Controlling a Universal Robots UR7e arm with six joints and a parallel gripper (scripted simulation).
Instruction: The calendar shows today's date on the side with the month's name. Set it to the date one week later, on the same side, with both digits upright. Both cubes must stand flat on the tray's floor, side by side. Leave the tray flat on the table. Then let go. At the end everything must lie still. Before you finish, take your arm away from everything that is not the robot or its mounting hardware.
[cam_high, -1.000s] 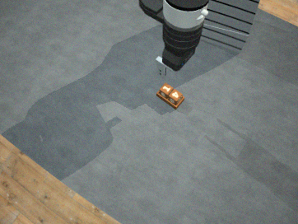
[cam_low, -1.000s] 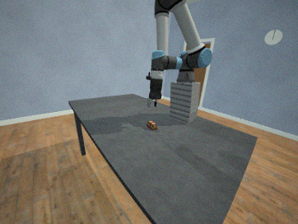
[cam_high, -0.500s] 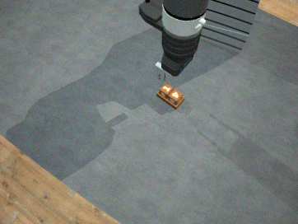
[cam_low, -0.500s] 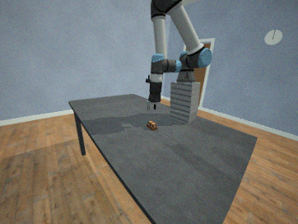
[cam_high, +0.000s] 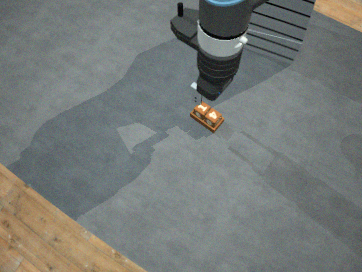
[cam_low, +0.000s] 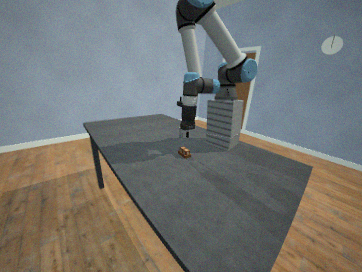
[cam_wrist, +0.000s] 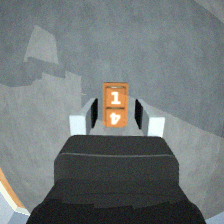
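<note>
Right now my hand is 90 mm above the cube. Also, from my hand: tray: 110 mm below, 20 mm to the left.
</note>
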